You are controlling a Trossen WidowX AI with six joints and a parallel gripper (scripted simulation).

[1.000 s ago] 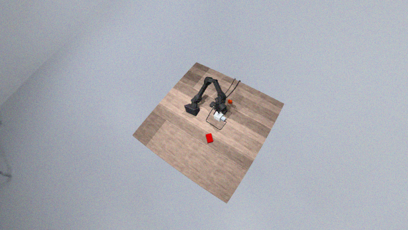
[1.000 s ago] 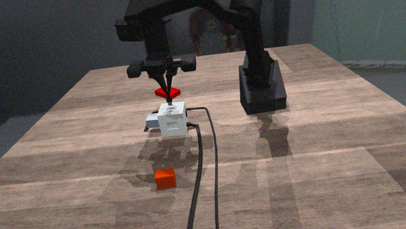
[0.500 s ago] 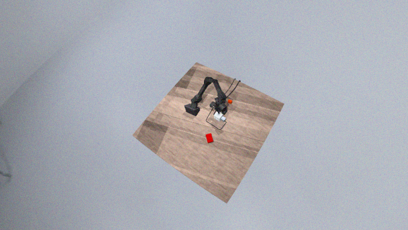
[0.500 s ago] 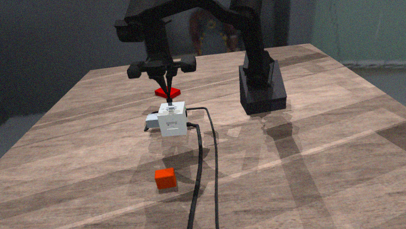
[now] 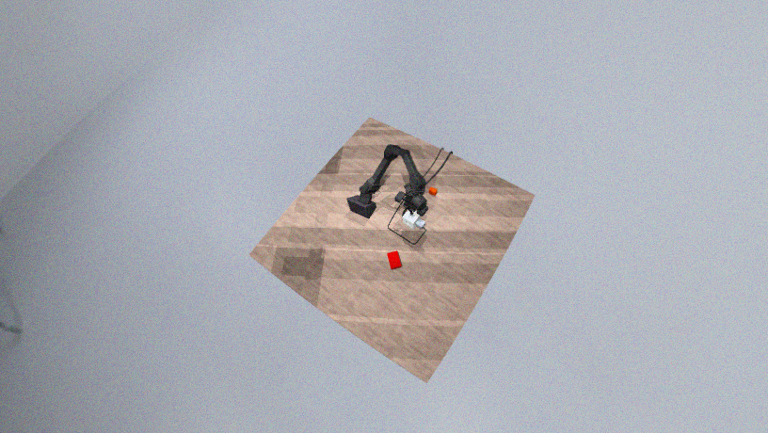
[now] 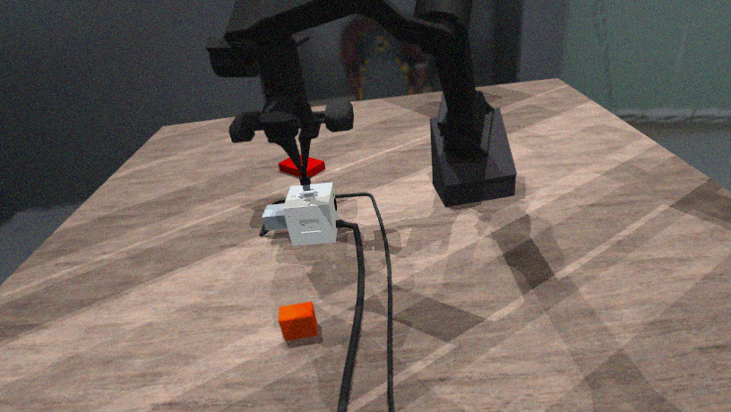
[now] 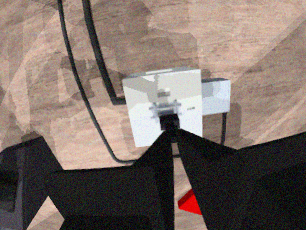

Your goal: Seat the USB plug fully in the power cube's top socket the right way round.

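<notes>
My gripper tip is now 20 mm above the black USB plug. The rest, counted from my gripper tip: red flat block: 260 mm to the right, 110 mm below, 50 mm ahead; then orange block: 240 mm to the left, 100 mm below.
</notes>
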